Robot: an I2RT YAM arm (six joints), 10 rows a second.
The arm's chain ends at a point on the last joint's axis. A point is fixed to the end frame.
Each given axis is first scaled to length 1.
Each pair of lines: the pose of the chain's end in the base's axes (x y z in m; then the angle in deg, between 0 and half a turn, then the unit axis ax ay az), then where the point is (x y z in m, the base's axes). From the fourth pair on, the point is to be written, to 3 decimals.
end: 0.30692 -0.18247 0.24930 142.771 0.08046 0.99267 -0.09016
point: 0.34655 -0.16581 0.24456
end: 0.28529 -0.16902 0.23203 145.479 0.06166 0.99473 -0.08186
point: 0.32403 -0.15095 0.22546
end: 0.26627 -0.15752 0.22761 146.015 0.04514 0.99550 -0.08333
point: 0.30439 -0.13843 0.22035
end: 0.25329 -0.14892 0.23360 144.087 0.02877 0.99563 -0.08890
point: 0.291 -0.129 0.227
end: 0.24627 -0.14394 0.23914 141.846 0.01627 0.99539 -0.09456
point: 0.284 -0.123 0.234
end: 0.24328 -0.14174 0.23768 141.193 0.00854 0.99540 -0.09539
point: 0.281 -0.120 0.232
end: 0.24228 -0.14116 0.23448 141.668 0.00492 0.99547 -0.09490
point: 0.279 -0.120 0.229
